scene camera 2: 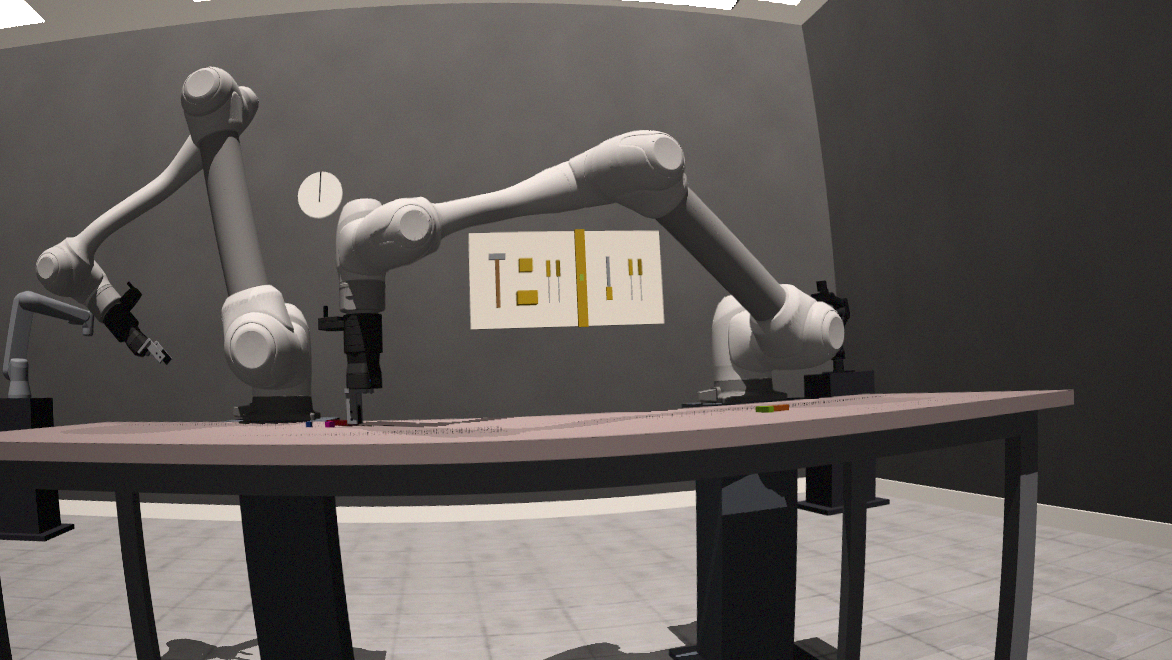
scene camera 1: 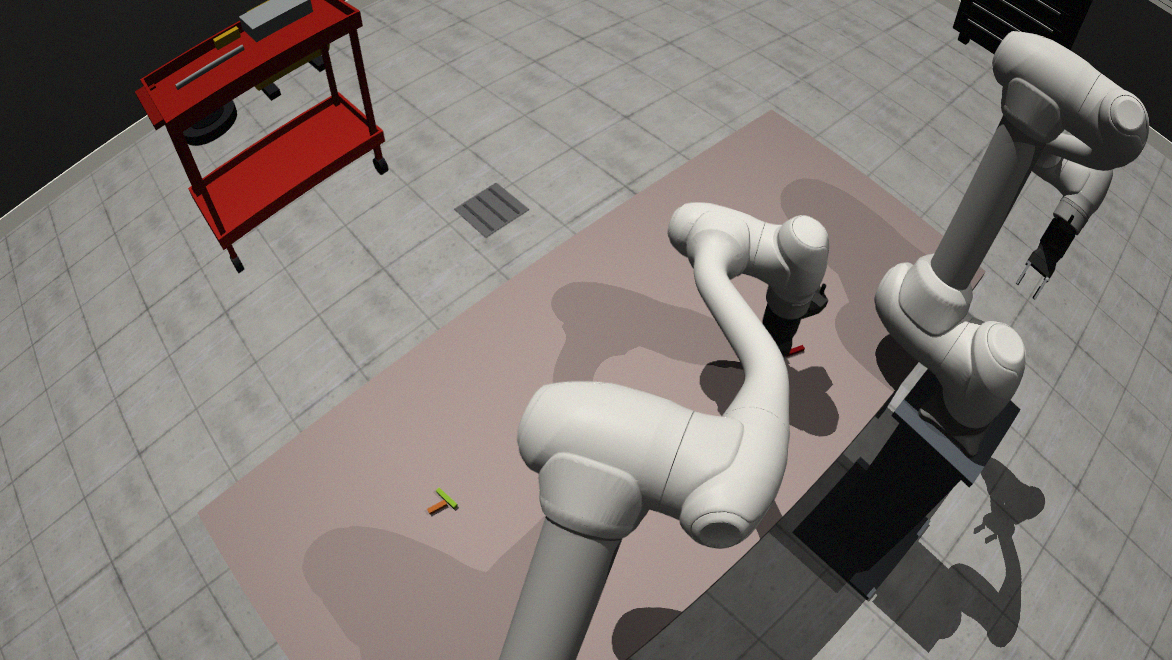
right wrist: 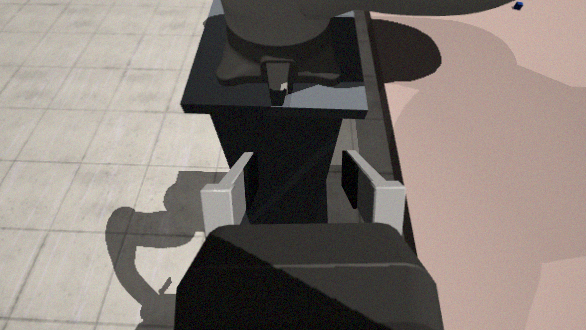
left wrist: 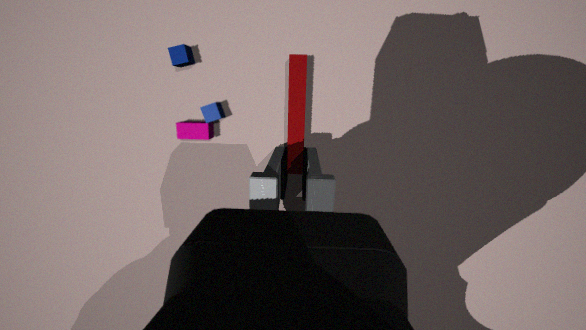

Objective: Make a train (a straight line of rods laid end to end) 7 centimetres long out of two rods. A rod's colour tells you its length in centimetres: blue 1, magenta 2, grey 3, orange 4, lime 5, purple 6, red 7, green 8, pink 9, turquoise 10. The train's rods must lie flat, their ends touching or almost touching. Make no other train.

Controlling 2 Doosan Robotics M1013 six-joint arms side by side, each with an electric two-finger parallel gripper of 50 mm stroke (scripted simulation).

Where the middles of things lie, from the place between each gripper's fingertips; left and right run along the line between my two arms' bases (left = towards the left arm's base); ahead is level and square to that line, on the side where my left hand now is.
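The red rod (left wrist: 297,63) is visible to me, 20 mm below my left hand (scene camera 2: 355,424), 10 mm behind it and 30 mm to the right of it.
Measured from my right hand (scene camera 2: 166,360), the same red rod is 15 cm below, 40 cm ahead and 50 cm to the left.
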